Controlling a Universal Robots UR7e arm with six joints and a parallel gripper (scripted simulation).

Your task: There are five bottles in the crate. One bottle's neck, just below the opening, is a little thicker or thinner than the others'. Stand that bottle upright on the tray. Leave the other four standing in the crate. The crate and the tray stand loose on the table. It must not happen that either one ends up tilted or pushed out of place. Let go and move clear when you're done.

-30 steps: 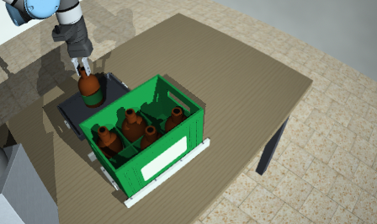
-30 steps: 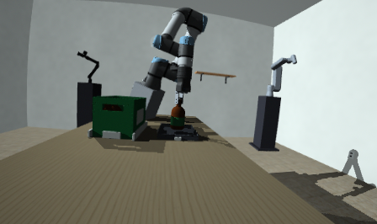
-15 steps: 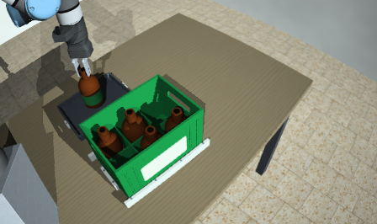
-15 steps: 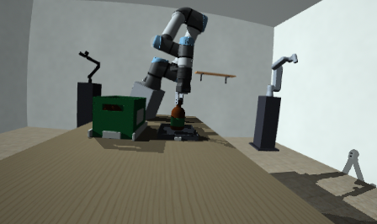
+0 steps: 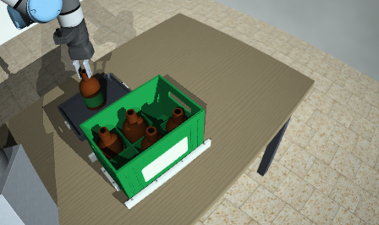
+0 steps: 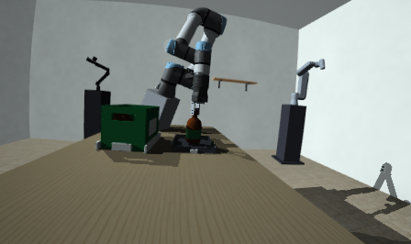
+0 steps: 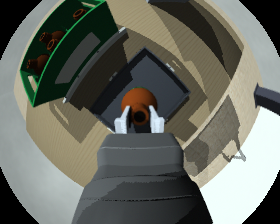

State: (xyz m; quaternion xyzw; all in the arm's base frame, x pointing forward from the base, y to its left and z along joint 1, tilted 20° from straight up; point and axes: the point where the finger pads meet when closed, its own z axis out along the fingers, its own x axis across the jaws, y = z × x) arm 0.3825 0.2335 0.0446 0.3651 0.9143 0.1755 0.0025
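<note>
Right now the dark grey tray is 150 mm below my hand. The rest, counted from my hand: crate 40 mm ahead, 280 mm to the right, 80 mm below.
</note>
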